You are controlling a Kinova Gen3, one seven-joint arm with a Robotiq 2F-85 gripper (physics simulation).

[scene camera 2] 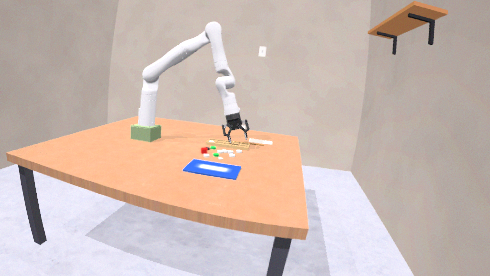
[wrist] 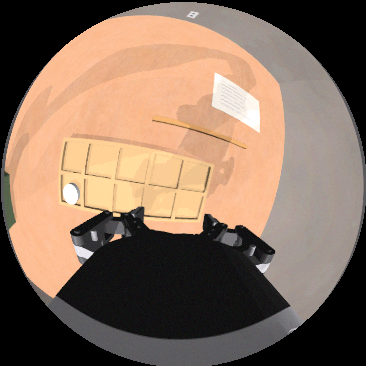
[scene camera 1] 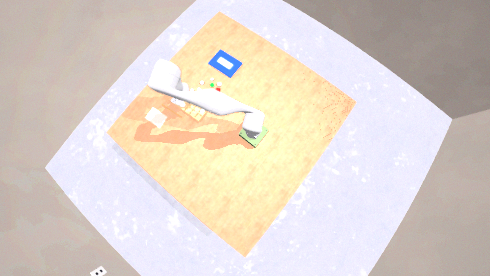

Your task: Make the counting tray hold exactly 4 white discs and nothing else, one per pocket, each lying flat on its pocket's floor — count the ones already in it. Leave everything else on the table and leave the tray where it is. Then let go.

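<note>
The tan counting tray [scene camera 1: 198, 114] [scene camera 2: 225, 145] [wrist: 102, 161] has two rows of pockets. One white disc [scene camera 2: 211, 141] [wrist: 71, 193] is in the corner pocket at the lower left of the wrist view and looks flat. The other pockets whose floors show in that view hold no disc. Several loose white discs [scene camera 1: 202, 82] [scene camera 2: 239, 151] lie on the table beside the tray. My gripper [scene camera 2: 238, 140] [wrist: 173, 217] is open, with nothing between its fingertips, just above the tray's near long edge in the wrist view. The arm covers part of the tray in scene camera 1.
Green discs [scene camera 1: 212, 85] [scene camera 2: 216, 155] and a red block [scene camera 1: 218, 89] [scene camera 2: 204, 150] lie among the loose white discs. A blue plate [scene camera 1: 215, 62] [scene camera 2: 190, 169] lies beyond them. A thin wooden strip [wrist: 200, 132] and a white sheet [scene camera 1: 156, 117] [scene camera 2: 261, 142] [wrist: 235, 102] lie past the tray.
</note>
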